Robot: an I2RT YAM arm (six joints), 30 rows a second.
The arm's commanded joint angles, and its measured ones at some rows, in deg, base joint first. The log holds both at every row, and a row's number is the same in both.
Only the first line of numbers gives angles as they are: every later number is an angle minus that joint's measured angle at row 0.
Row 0, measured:
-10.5, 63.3, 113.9, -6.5, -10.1, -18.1
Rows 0 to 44, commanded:
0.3, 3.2, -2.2, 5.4, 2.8, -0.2
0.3, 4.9, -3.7, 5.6, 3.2, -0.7
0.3, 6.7, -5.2, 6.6, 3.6, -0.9
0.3, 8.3, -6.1, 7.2, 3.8, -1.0
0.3, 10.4, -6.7, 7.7, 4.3, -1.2
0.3, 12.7, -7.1, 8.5, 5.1, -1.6
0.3, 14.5, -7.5, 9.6, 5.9, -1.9
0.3, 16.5, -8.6, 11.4, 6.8, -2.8
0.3, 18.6, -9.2, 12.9, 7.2, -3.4
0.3, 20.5, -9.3, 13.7, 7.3, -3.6
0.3, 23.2, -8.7, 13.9, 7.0, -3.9
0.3, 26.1, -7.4, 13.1, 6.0, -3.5
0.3, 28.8, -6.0, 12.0, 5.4, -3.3
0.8, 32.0, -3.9, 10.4, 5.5, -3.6
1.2, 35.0, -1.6, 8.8, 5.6, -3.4
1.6, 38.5, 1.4, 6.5, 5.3, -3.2
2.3, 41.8, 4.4, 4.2, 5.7, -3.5
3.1, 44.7, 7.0, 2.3, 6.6, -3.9
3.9, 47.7, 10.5, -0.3, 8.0, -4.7
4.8, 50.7, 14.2, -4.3, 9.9, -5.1
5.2, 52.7, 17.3, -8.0, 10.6, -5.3
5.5, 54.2, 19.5, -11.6, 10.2, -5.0
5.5, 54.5, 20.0, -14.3, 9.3, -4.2
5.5, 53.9, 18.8, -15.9, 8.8, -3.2
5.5, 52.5, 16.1, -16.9, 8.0, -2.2
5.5, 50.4, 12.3, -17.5, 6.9, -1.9
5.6, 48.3, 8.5, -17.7, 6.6, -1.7
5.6, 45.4, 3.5, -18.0, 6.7, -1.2
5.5, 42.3, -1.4, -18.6, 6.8, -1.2
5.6, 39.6, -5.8, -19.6, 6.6, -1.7
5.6, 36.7, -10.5, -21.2, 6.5, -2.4
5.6, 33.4, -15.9, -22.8, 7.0, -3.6
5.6, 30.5, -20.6, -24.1, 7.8, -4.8
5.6, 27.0, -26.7, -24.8, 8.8, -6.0
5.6, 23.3, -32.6, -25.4, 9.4, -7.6
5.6, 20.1, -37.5, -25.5, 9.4, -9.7
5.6, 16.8, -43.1, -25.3, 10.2, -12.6
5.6, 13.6, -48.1, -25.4, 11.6, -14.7
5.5, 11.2, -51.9, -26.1, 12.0, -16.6
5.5, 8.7, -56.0, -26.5, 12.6, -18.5
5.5, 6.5, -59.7, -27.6, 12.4, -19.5
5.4, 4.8, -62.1, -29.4, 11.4, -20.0
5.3, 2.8, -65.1, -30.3, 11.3, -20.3
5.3, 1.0, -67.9, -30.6, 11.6, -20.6
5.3, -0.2, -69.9, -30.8, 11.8, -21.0
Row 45, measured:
5.5, 3.1, -66.0, -28.5, 10.9, -17.3
